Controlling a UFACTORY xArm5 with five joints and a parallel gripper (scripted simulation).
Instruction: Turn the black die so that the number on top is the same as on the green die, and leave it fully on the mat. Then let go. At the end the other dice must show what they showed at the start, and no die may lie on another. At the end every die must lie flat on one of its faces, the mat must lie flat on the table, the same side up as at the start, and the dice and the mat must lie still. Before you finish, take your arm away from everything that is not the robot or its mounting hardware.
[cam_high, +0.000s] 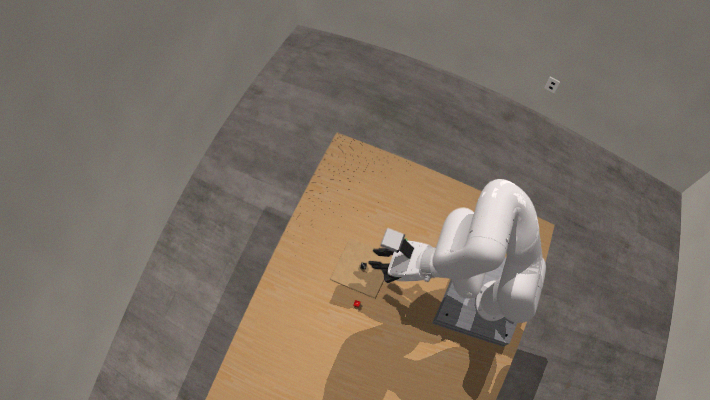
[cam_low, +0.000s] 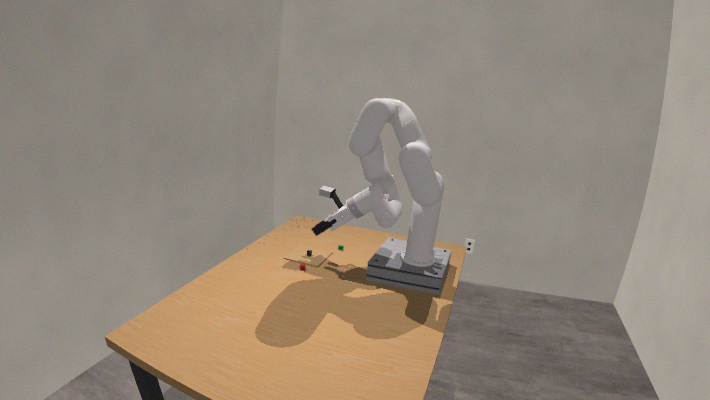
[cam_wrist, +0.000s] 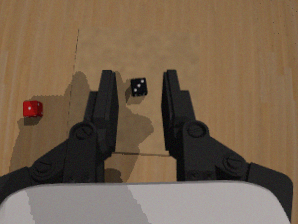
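Right now the black die is 110 mm below my hand, 40 mm ahead of it and 10 mm to the left of it. The rest, counted from my hand: tan mat (120 mm below, 40 mm ahead, 10 mm to the left); then red die (120 mm to the left, 110 mm below, 10 mm behind); then green die (120 mm to the right, 110 mm below, 20 mm behind).
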